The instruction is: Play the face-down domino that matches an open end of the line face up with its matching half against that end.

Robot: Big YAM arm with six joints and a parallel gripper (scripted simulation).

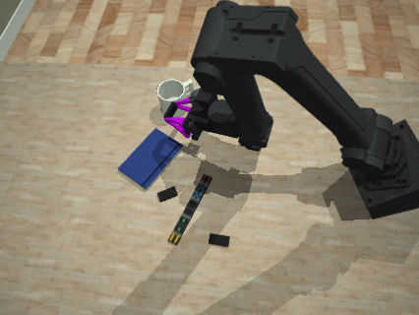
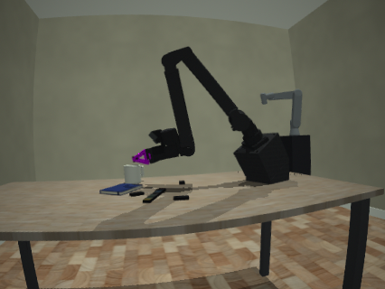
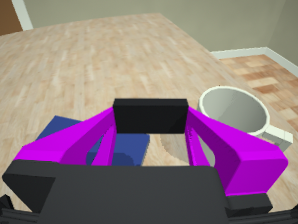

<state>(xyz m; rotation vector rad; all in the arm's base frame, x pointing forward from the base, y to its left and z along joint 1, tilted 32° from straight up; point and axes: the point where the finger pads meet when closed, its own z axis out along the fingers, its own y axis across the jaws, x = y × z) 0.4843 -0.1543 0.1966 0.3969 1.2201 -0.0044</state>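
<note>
Right now the black domino is right at my hand. Round my hand: white mug 3 cm ahead, 11 cm to the right, 9 cm below; then blue book 6 cm ahead, 8 cm to the left, 12 cm below.
</note>
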